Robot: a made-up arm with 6 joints. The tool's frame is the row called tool.
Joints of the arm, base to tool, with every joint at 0 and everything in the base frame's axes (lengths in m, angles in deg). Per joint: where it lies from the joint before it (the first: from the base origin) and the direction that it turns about. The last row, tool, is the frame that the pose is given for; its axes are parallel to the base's.
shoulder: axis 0 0 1 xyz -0.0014 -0.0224 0.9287
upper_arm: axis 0 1 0 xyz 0.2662 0.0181 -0.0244
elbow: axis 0 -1 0 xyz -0.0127 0.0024 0.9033
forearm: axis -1 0 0 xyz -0.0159 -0.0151 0.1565
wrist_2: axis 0 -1 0 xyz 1.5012 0.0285 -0.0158
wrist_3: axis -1 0 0 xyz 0.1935 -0.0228 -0.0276
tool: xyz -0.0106 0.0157 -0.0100
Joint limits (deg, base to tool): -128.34..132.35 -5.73..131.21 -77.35..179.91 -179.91..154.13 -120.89..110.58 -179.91..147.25
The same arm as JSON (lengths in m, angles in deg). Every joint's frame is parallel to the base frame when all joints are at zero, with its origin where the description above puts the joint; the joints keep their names.
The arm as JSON. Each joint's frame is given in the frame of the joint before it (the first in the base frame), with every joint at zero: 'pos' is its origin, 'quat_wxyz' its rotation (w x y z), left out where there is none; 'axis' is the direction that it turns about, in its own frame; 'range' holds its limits. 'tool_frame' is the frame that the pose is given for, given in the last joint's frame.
{"length_unit": "m", "angle_unit": "deg", "joints": [
  {"joint": "shoulder", "pos": [-0.0014, -0.0224, 0.9287], "axis": "+z", "range": [-128.34, 132.35]},
  {"joint": "upper_arm", "pos": [0.2662, 0.0181, -0.0244], "axis": "+y", "range": [-5.73, 131.21]},
  {"joint": "elbow", "pos": [-0.0127, 0.0024, 0.9033], "axis": "-y", "range": [-77.35, 179.91]},
  {"joint": "forearm", "pos": [-0.0159, -0.0151, 0.1565], "axis": "-x", "range": [-179.91, 154.13]},
  {"joint": "wrist_2", "pos": [1.5012, 0.0285, -0.0158], "axis": "-y", "range": [-120.89, 110.58]},
  {"joint": "wrist_3", "pos": [0.1935, -0.0228, -0.0276], "axis": "-x", "range": [-179.91, 147.25]}
], "tool_frame": {"pos": [-0.0106, 0.0157, -0.01]}}

